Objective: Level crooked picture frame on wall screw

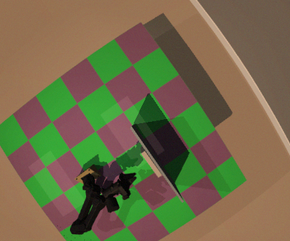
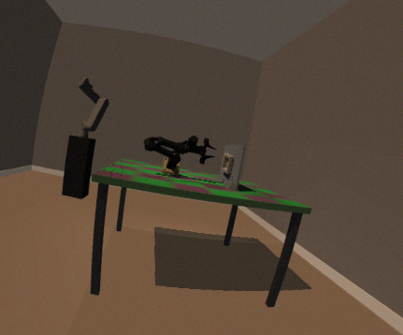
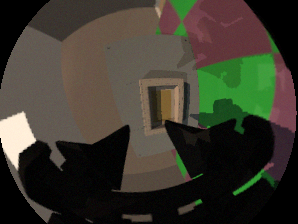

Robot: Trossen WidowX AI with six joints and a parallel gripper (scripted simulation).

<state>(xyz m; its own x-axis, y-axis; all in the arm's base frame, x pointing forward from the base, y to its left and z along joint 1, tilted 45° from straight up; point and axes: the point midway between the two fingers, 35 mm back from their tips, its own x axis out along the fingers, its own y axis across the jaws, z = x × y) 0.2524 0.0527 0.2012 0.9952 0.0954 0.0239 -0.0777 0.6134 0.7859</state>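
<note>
My gripper tip is now 110 mm short of the picture frame, 60 mm above it and 10 mm to the right of it. From my gripper tip the other things lie so: grey wall panel (120 mm ahead, 70 mm below).
</note>
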